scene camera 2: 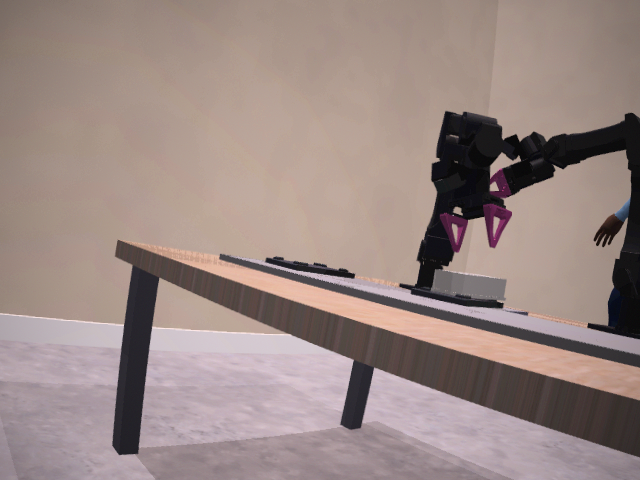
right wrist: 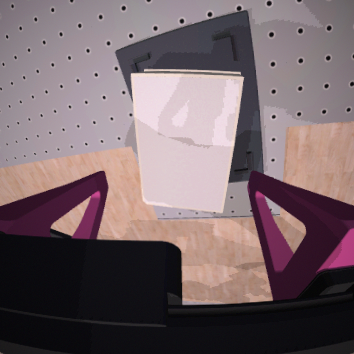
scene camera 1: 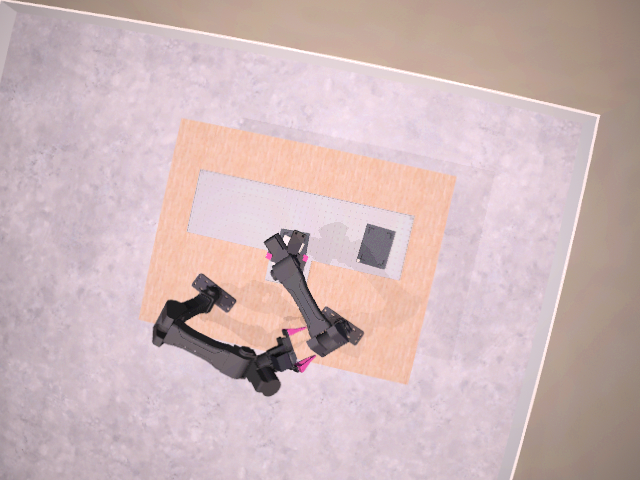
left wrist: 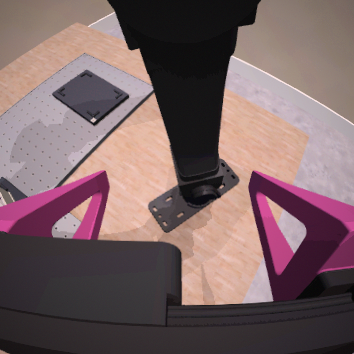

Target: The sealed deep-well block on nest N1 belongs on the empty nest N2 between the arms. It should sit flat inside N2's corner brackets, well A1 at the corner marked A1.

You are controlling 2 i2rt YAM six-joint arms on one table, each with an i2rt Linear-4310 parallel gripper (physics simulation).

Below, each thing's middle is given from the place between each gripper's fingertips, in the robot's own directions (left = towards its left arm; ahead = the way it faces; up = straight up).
Now: left hand 24 cm short of the pale block (scene camera 2: 448,282), 23 cm above it and 17 cm to the right of it.
My right gripper is now 7 cm above the pale block and 1 cm to the right of it.
